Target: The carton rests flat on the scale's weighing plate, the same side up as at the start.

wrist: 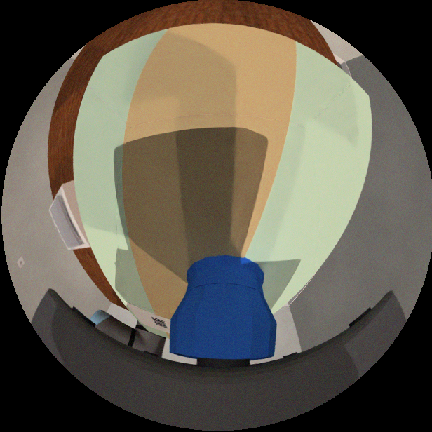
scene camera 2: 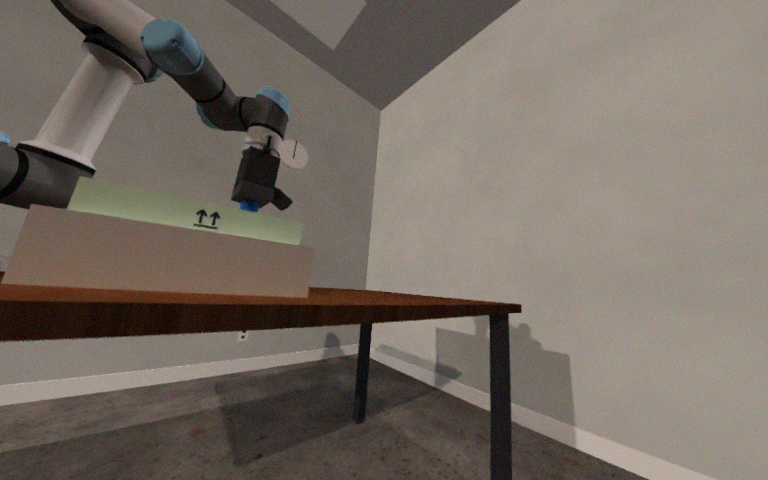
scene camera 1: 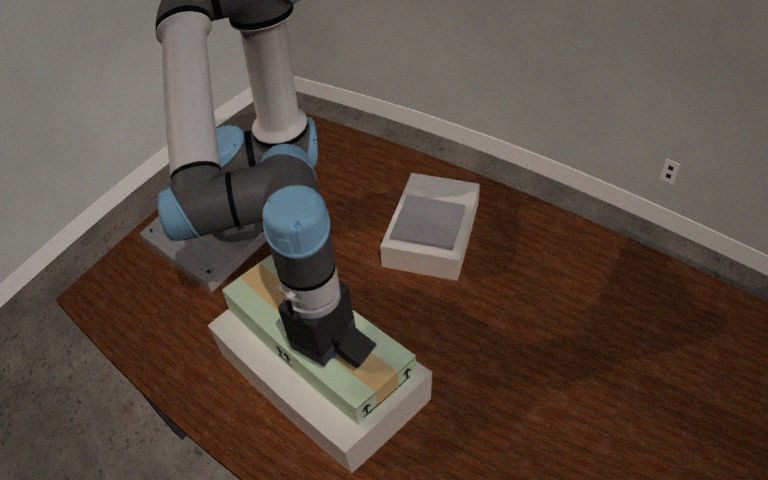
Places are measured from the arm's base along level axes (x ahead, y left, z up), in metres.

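Pixels of known places: end effector, tool point: (scene camera 2: 246, 221).
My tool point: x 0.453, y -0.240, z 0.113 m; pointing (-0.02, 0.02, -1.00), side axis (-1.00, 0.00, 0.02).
Note:
Ahead of a thing's pixels: the offset from my tool point to its top centre. "spot": to the spot under its first point.
The carton @(0.055 m back, 0.031 m left, 0.014 m up) (scene camera 1: 385, 339) (scene camera 2: 141, 203) (wrist: 330, 150) is long and pale green with an orange-tan stripe along its top. It lies flat on a white block @(0.053 m back, 0.014 m left, 0.047 m down) (scene camera 1: 317, 413) (scene camera 2: 164, 260), and the black arrows on its sides point up. My suction gripper (scene camera 1: 333, 356) (scene camera 2: 249, 207) (wrist: 225, 265) has its blue cup pressed on the carton's top, on the stripe and nearer the carton's front end. The contact rim is partly hidden by the cup. The scale @(0.057 m back, 0.442 m left, 0.068 m down) (scene camera 1: 419, 263) is a white box with a bare grey weighing plate @(spot: 0.044 m back, 0.392 m left, 0.068 m down) (scene camera 1: 427, 223) (wrist: 67, 220), apart from the carton.
The brown wooden table (scene camera 1: 538, 339) (scene camera 2: 396, 308) bears the block, the scale and the arm's grey base plate (scene camera 1: 186, 260). The scale stands beyond the carton, toward the back wall. The block stands near the table's left edge in scene camera 1.

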